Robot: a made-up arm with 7 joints. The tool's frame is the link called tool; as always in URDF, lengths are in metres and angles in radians.
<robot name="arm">
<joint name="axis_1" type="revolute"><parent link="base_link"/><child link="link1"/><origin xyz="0 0 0.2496"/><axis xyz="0 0 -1"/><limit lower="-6.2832" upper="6.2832"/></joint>
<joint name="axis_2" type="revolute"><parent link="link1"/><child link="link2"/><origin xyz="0 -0.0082 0.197"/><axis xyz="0 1 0"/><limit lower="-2.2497" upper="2.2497"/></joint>
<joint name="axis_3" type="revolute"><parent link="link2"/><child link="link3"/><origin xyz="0 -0.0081 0.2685"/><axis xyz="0 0 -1"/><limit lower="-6.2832" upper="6.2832"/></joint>
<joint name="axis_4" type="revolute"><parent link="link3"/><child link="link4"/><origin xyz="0 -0.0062 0.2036"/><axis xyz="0 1 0"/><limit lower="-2.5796" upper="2.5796"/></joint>
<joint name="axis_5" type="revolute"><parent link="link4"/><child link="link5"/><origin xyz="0 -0.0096 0.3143"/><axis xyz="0 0 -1"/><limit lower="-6.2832" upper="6.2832"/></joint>
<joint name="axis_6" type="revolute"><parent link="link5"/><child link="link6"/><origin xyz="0 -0.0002 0.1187"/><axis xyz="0 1 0"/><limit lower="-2.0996" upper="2.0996"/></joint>
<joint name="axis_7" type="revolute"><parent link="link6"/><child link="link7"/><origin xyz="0 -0.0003 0.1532"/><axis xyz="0 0 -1"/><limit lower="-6.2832" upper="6.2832"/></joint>
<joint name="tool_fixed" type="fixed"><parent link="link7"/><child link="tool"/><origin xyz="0 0 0" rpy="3.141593 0 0"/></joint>
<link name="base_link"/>
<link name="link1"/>
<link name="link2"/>
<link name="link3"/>
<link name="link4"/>
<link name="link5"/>
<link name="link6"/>
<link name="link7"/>
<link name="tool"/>
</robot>
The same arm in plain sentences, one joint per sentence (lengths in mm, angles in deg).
The arm has seven revolute joints in a row. What follows holds with every joint at zero, and every direction is one of the base frame's.
The first joint is mounted 249.6 mm along +z from the base frame's origin and rotates about -z, from -360 to 360 deg.
The second joint is mounted 8.2 mm along -y and 197 mm along +z from the first joint and rotates about +y, from -128.9 to 128.9 deg.
The third joint is mounted 8.1 mm along -y and 268.5 mm along +z from the second joint and rotates about -z, from -360 to 360 deg.
The fourth joint is mounted 6.2 mm along -y and 203.6 mm along +z from the third joint and rotates about +y, from -147.8 to 147.8 deg.
The fifth joint is mounted 9.6 mm along -y and 314.3 mm along +z from the fourth joint and rotates about -z, from -360 to 360 deg.
The sixth joint is mounted 0.2 mm along -y and 118.7 mm along +z from the fifth joint and rotates about +y, from -120.3 to 120.3 deg.
The seventh joint is mounted 0.3 mm along -y and 153.2 mm along +z from the sixth joint and rotates about -z, from -360 to 360 deg.
The tool frame, which is the frame that the pose is given for, is mounted at the same point as the seventh joint; its axes are the base frame's turned by roll -180, pitch 0 and yaw 0 deg (as in URDF: about the fixed x, then y, then z).

